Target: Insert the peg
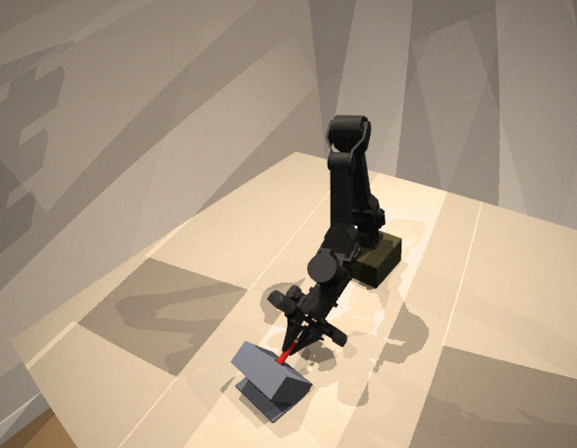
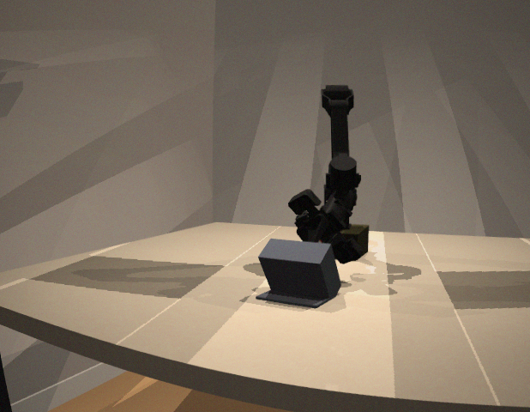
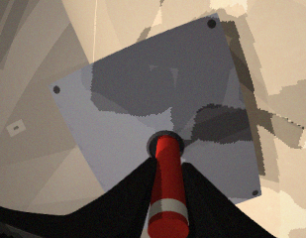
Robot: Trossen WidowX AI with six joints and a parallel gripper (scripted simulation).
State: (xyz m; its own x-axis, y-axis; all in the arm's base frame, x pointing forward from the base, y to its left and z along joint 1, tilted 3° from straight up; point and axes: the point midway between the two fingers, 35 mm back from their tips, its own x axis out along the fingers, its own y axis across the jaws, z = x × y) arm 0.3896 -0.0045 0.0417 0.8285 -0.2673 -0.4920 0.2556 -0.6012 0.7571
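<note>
The sloped panel is 4 cm ahead of my gripper tip, 1 cm to the right of it and 3 cm below it. Round my gripper tip: red peg (1 cm behind, 1 cm above); flat foot plate (7 cm ahead, 2 cm to the right, 7 cm below).
</note>
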